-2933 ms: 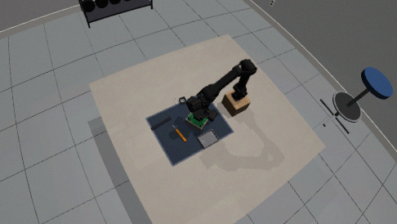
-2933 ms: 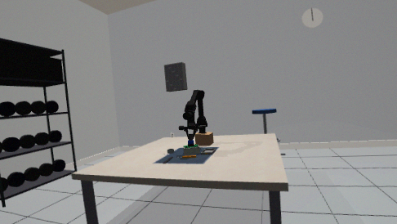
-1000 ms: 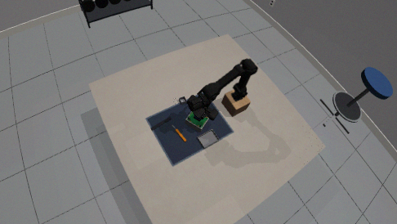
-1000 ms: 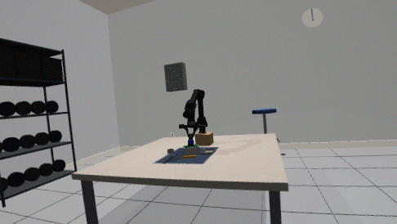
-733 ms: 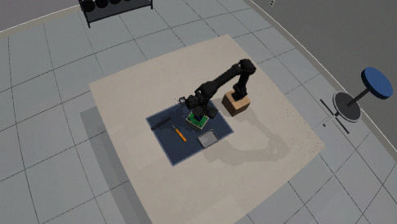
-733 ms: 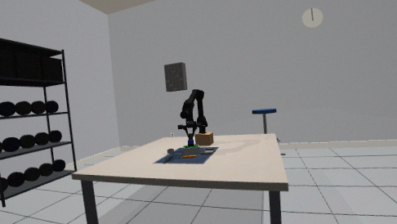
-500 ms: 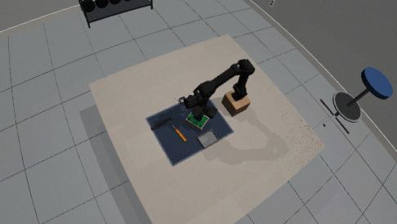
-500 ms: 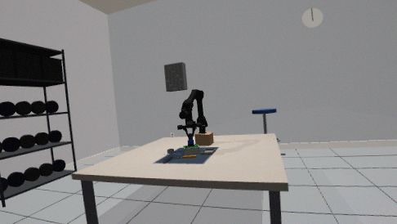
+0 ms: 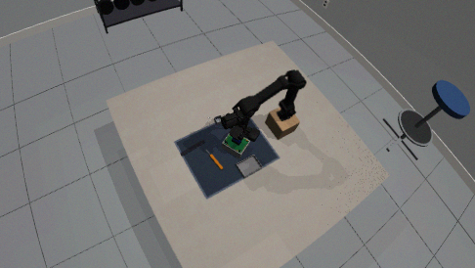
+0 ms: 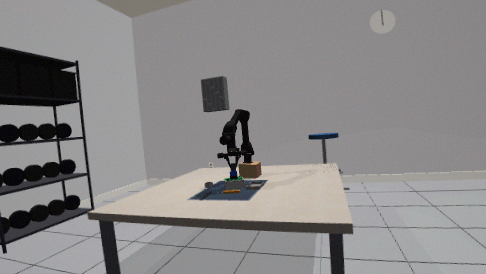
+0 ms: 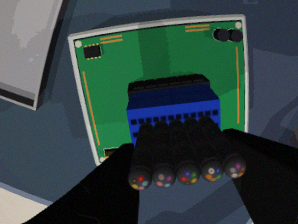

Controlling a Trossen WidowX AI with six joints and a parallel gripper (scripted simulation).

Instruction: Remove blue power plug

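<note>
Right now my gripper tip is 30 mm above the blue power plug. Also, from my gripper tip: dark blue mat: 50 mm ahead, 120 mm below; dark spudger bar: 220 mm ahead, 80 mm to the right, 120 mm below.
</note>
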